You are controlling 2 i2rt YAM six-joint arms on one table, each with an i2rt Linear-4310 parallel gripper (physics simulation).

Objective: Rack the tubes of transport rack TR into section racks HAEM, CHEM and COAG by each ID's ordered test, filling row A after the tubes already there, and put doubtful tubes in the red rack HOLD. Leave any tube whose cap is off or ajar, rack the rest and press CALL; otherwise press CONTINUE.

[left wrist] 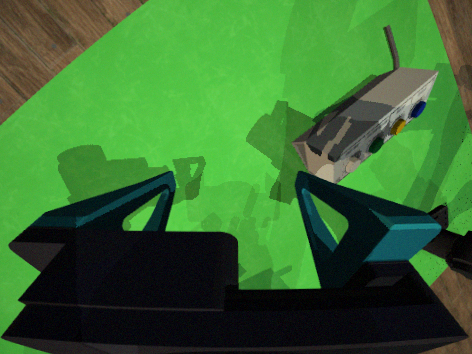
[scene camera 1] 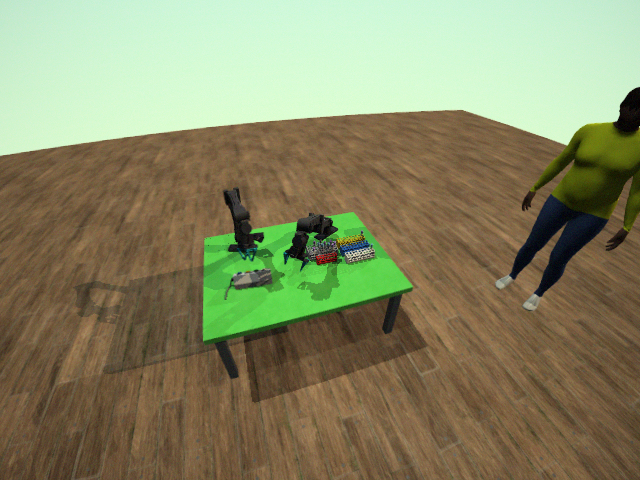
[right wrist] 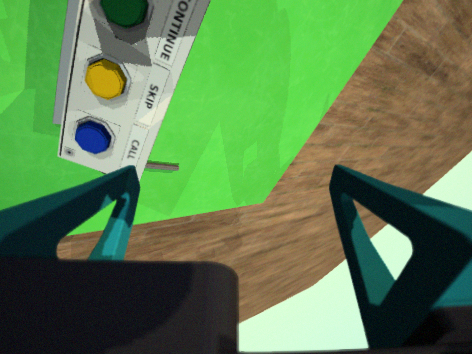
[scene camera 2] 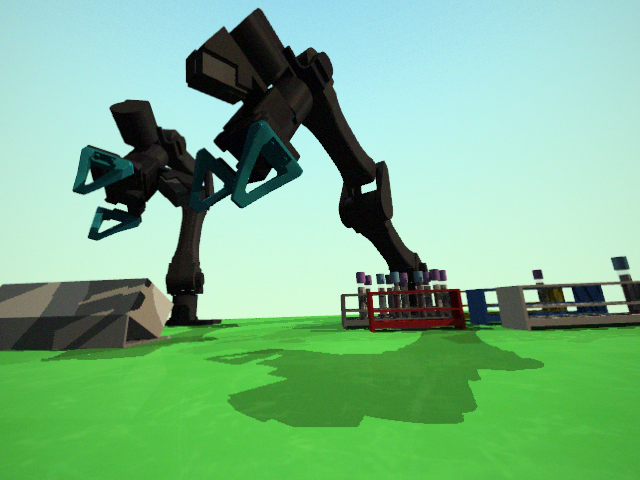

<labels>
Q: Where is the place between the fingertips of my right gripper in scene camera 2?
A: At 85, 218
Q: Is my left gripper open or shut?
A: Open.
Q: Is my right gripper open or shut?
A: Open.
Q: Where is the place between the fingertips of my right gripper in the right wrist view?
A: At 234, 176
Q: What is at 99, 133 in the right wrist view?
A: A blue CALL button.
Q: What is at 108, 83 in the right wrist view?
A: A yellow SKIP button.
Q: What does my right gripper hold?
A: Nothing.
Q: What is my left gripper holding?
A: Nothing.
</labels>
